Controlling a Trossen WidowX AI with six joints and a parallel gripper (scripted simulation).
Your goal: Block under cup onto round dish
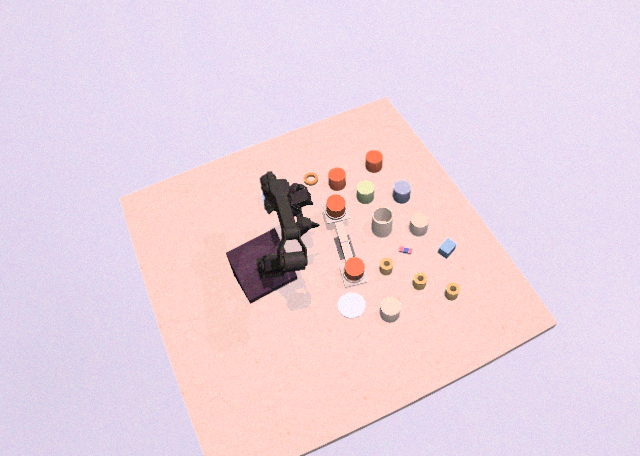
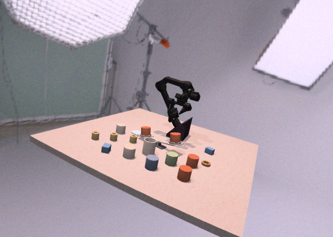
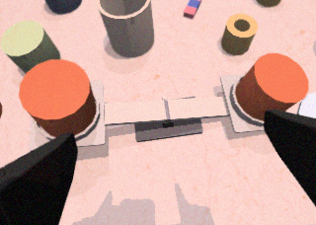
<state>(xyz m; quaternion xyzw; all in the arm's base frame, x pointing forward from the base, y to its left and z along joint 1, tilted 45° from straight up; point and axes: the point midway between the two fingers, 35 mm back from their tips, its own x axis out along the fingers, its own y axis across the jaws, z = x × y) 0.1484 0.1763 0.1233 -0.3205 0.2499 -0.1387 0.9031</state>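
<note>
The pale green block lies 80 mm ahead of my gripper tip, 150 mm to the right of it and 200 mm below it. The rest, counted from my gripper tip: grey balance: 100 mm ahead, 20 mm to the right, 200 mm below; round dish: 30 mm ahead, 260 mm to the right, 240 mm below.
</note>
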